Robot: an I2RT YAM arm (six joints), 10 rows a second.
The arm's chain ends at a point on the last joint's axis. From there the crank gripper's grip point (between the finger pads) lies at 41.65 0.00 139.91 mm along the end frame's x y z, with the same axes.
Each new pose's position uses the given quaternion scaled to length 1; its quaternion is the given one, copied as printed.
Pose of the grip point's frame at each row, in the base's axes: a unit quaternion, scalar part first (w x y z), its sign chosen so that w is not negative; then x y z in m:
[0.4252 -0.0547 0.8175 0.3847 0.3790 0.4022 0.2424]
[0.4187 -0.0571 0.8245 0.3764 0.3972 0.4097 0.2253]
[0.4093 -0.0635 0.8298 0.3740 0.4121 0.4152 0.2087]
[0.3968 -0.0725 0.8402 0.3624 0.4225 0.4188 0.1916]
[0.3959 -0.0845 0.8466 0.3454 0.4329 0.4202 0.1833]
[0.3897 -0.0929 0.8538 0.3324 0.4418 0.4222 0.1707]
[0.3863 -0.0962 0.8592 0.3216 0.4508 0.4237 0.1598]
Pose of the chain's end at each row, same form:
[0.4252 -0.0547 0.8175 0.3847 0.3140 0.2978 0.3210]
[0.4187 -0.0571 0.8245 0.3764 0.3334 0.3070 0.3071]
[0.4093 -0.0635 0.8298 0.3740 0.3511 0.3127 0.2929]
[0.3968 -0.0725 0.8402 0.3624 0.3647 0.3186 0.2807]
[0.3959 -0.0845 0.8466 0.3454 0.3753 0.3236 0.2763]
[0.3897 -0.0929 0.8538 0.3324 0.3856 0.3285 0.2675]
[0.3863 -0.0962 0.8592 0.3216 0.3950 0.3325 0.2592]

